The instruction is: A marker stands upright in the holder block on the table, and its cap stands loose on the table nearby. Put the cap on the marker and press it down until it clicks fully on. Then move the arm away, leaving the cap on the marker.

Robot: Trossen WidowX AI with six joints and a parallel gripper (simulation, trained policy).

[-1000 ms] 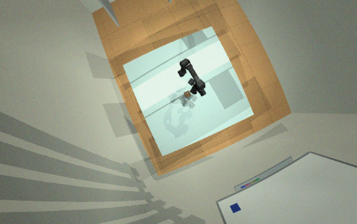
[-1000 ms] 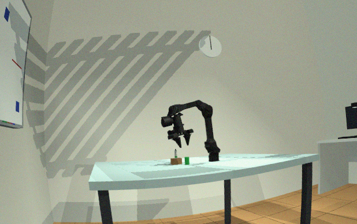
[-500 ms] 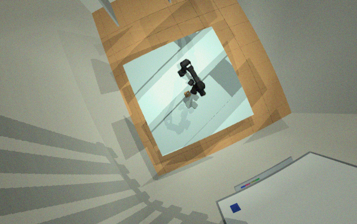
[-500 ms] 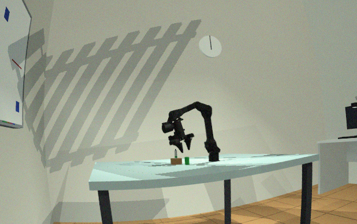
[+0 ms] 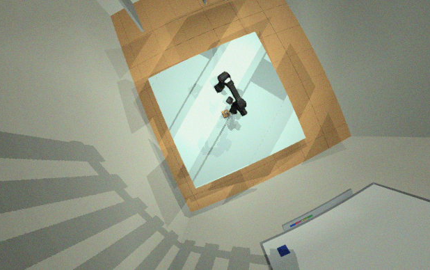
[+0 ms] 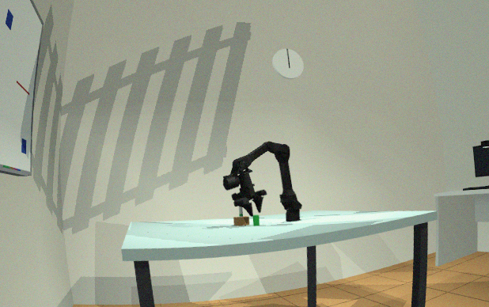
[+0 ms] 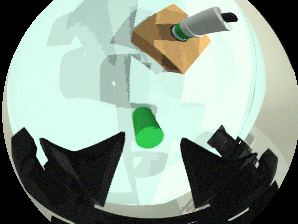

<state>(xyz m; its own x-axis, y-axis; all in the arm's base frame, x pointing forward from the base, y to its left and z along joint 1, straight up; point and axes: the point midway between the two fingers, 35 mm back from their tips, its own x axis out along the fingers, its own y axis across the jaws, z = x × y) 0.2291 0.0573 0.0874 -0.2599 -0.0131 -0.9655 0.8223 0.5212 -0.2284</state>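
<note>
The green cap lies 30 mm below my gripper tip. The rest, counted from my gripper tip: brown holder block (50 mm ahead, 100 mm to the right, 30 mm below).
</note>
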